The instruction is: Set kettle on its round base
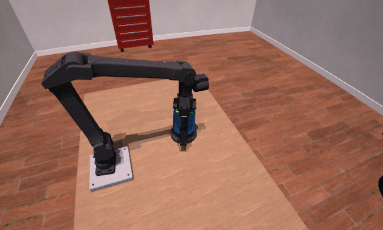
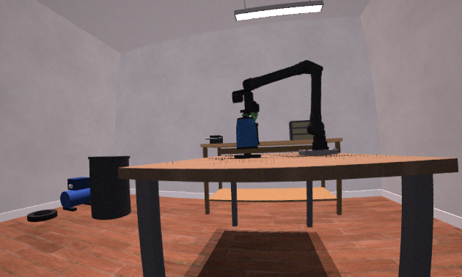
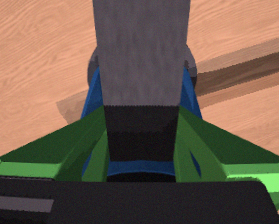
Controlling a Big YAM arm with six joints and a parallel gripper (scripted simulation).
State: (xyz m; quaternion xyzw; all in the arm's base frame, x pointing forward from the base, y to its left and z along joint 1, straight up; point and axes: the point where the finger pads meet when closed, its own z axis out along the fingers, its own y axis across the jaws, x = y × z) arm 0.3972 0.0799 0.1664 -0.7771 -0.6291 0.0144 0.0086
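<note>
Now: hand 3 cm to the right of the blue kettle and 5 cm above it. From my hand the other things lie so: round dark base (1 cm ahead, 7 cm to the left, 18 cm below).
</note>
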